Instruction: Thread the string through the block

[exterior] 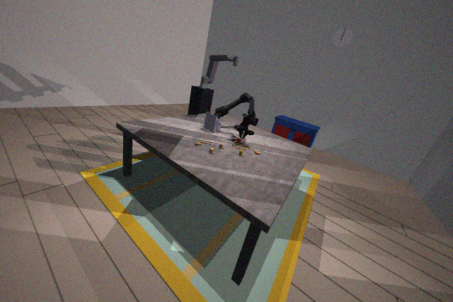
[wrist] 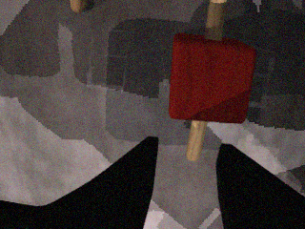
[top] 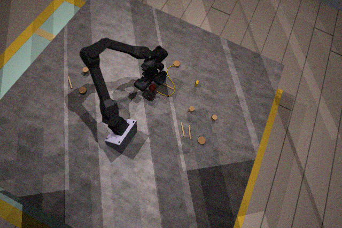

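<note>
Right now the red block is 10 mm behind my gripper tip, 30 mm to the right of it and 20 mm below it. Also, from my gripper tip: round wooden block 10 mm behind, 270 mm to the right, 20 mm below; then yellow block 150 mm ahead, 220 mm to the right, 10 mm below; then round wooden button 210 mm ahead, 60 mm to the right, 20 mm below.
</note>
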